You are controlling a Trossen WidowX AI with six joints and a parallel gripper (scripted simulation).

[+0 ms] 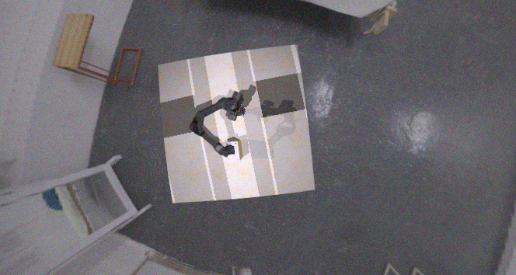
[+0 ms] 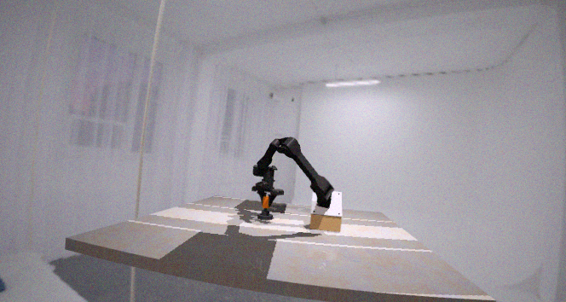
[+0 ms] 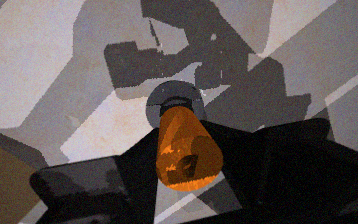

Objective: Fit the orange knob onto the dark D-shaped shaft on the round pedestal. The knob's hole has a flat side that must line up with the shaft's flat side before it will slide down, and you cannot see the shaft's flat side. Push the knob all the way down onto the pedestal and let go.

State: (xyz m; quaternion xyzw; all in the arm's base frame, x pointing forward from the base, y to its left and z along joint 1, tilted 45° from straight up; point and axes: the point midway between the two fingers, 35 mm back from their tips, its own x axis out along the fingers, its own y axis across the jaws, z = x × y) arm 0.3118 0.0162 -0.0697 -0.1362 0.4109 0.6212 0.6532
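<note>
The dark round pedestal is 4 cm below my gripper tip. The rest, counted from my gripper tip: orange knob: 2 cm above.
</note>
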